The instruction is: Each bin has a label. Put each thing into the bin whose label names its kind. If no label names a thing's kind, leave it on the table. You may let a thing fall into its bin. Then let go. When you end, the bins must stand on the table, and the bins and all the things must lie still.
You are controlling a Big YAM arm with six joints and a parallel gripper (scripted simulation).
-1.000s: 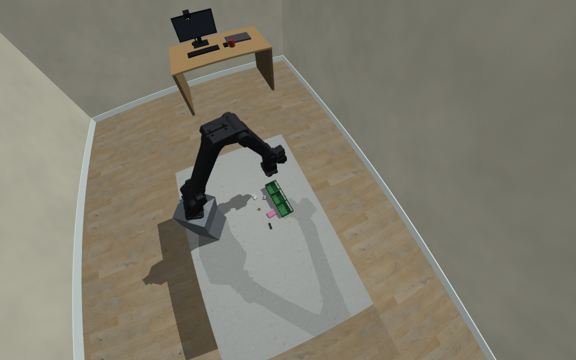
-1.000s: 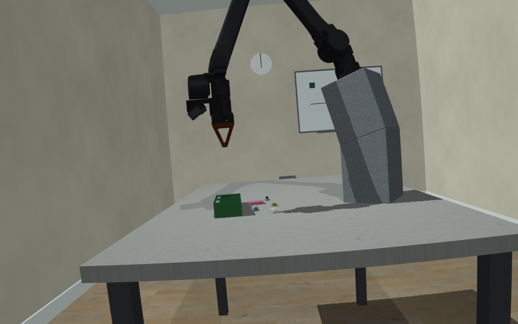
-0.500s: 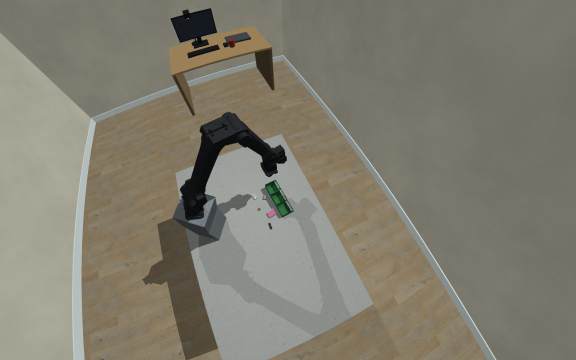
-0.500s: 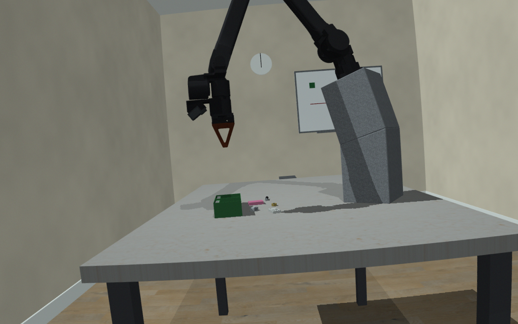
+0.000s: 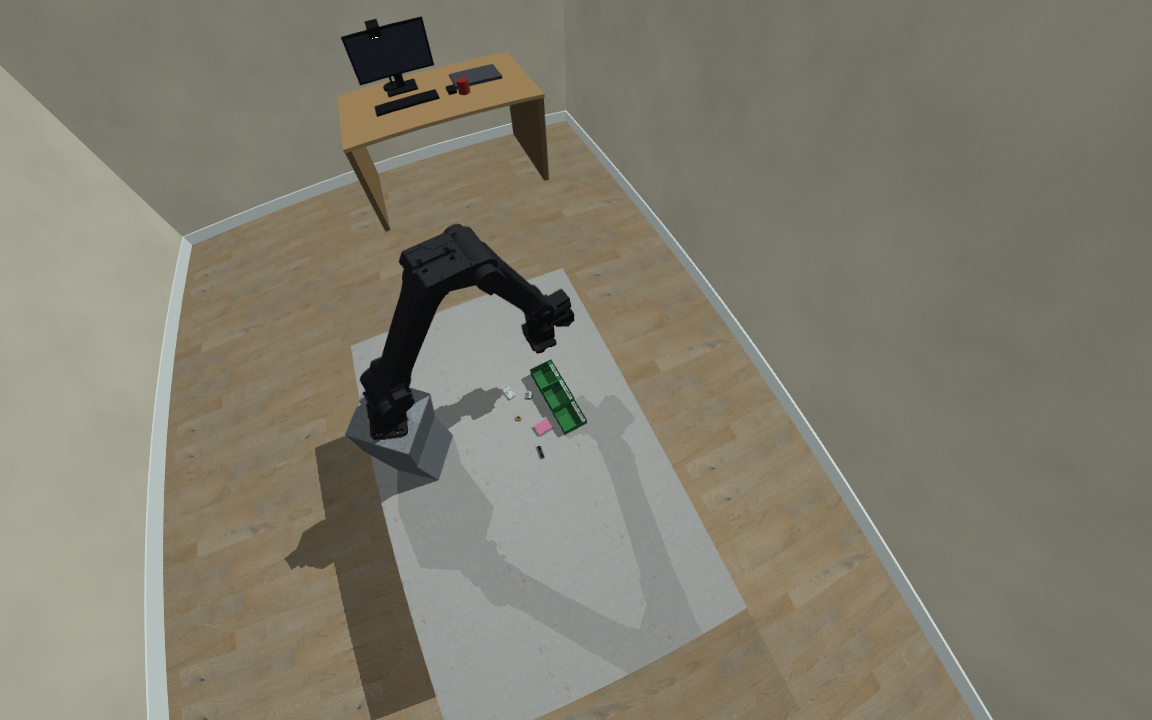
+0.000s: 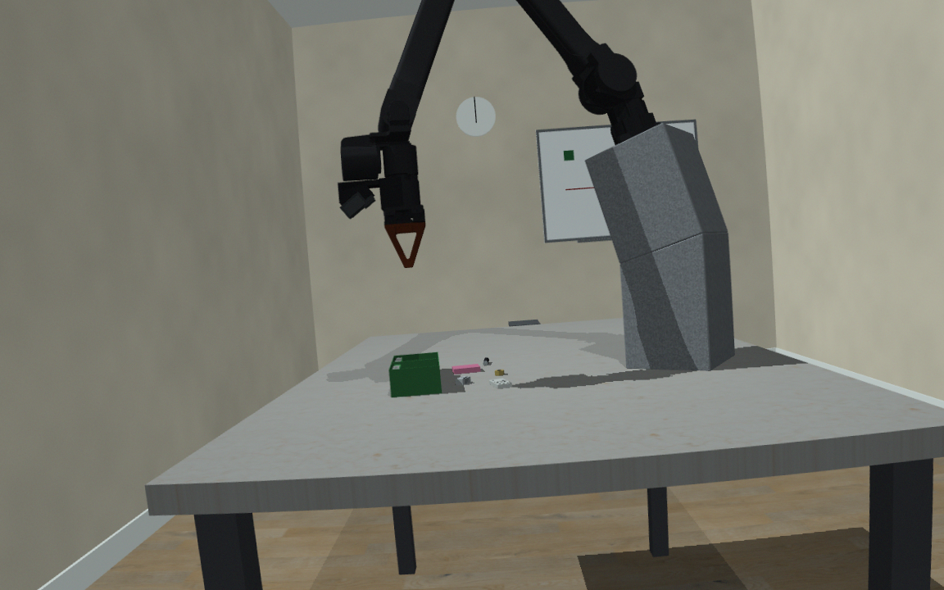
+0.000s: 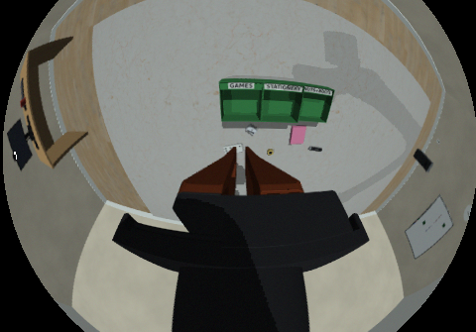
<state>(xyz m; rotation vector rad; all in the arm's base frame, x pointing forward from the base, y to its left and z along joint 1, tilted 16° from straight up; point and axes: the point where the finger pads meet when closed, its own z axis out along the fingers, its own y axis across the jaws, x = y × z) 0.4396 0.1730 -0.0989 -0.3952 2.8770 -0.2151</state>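
My gripper is now 210 mm above the brass nut, 120 mm to the left of it and 120 mm past it. The rest, counted from my hand: grey-white piece: 210 mm below, 70 mm behind, 50 mm to the right; pink eraser: 210 mm below, 170 mm to the right, 50 mm behind; white domino: 210 mm below, 140 mm behind, 20 mm to the right.
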